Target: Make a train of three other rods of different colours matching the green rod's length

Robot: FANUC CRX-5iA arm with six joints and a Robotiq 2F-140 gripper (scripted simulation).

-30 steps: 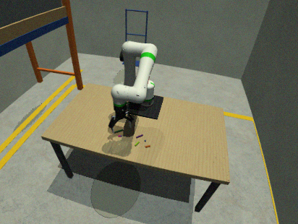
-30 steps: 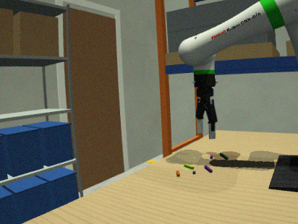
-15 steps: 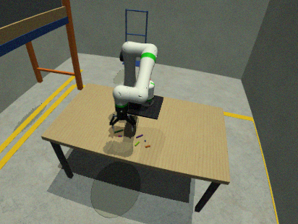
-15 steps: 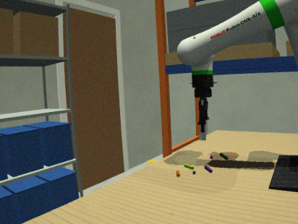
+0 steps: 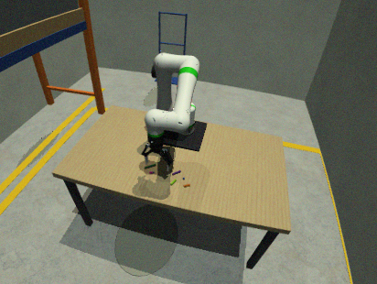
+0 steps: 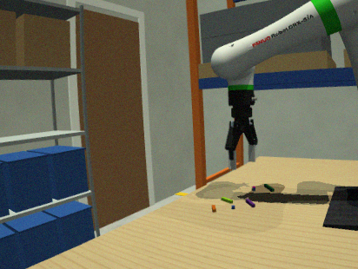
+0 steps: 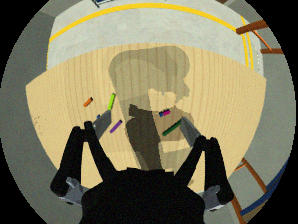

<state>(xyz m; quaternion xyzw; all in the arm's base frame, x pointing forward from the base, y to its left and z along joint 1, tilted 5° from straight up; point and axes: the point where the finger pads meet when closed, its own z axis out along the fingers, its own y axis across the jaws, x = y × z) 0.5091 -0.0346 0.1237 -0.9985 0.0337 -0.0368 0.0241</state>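
Now: the lime rod 11 cm to the left of my hand, 11 cm below it and 1 cm ahead of it. Also, from my hand: green rod 11 cm below, 8 cm to the right, 7 cm behind; then purple rod 11 cm below, 10 cm to the left, 7 cm behind; then magenta rod 11 cm below, 6 cm to the right, 2 cm behind.
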